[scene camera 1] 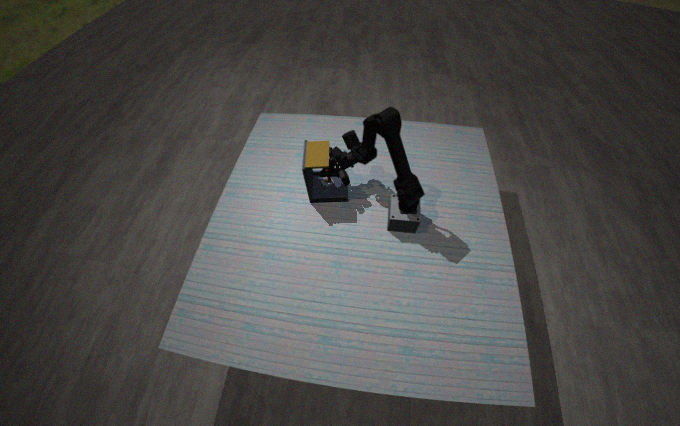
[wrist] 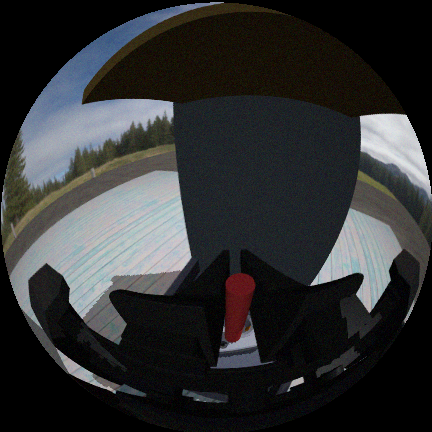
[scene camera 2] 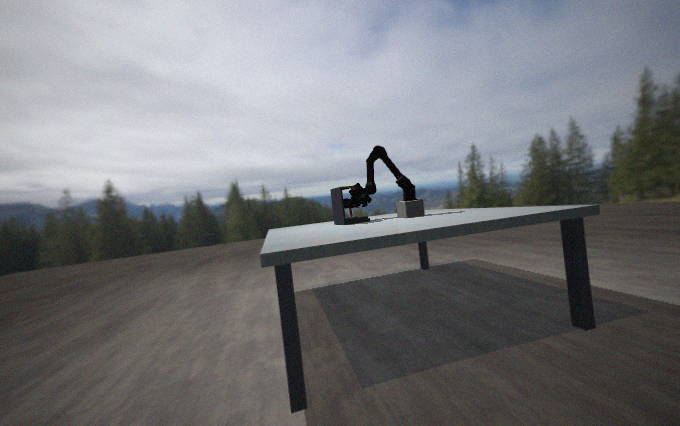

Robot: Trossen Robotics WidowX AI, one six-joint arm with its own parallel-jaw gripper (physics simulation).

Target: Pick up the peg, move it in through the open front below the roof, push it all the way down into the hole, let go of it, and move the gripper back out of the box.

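Places are measured from the arm's base along level axes (x ahead, y left, z up), in millimetres.
Where they show: gripper, fingertip midpoint: [scene camera 1: 319,175] [wrist: 234,255] [scene camera 2: 345,206]; arm's base at its link origin: [scene camera 1: 407,206] [scene camera 2: 410,200].
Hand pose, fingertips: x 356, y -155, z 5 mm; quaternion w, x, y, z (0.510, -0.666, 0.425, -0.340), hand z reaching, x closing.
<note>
Things, the pixels of their top centre, and the offset from my fingertips. "spot": a spot on its surface instead.
- red peg at its top centre: [wrist: 241,290] [scene camera 1: 327,169] [scene camera 2: 349,203] 35 mm back, 16 mm right, 17 mm up
- yellow roof at its top centre: [scene camera 1: 325,153] [scene camera 2: 347,187] 33 mm back, 11 mm right, 120 mm up
- light grey block at its top centre: [wrist: 241,323] [scene camera 1: 326,180] 25 mm back, 21 mm right, 63 mm down
- box's dark base at a spot on its surface: [scene camera 1: 328,196] [scene camera 2: 356,217] spot: 35 mm back, 61 mm left, 70 mm down
The red peg [scene camera 1: 329,179] [scene camera 2: 351,212] [wrist: 238,310] is roughly upright between the fingers of my gripper [scene camera 1: 330,171] [scene camera 2: 350,204] [wrist: 234,255], which is shut on it. The fingers are inside the box, below the yellow roof [scene camera 1: 317,154] [wrist: 250,55] and in front of the dark back wall [scene camera 2: 338,206] [wrist: 265,175]. The peg's lower end is over a light grey block [scene camera 1: 324,184] [wrist: 249,345] on the box's dark base [scene camera 1: 328,196] [scene camera 2: 358,219]. The hole itself is hidden, and I cannot tell whether the peg's tip has entered it.
The box stands on the pale striped table [scene camera 1: 351,301] [scene camera 2: 431,235]. The arm's grey base block [scene camera 1: 403,221] [scene camera 2: 410,208] stands to the right of the box in both scene views. The roof hangs close above the wrist, and the back wall is just beyond the fingers.
</note>
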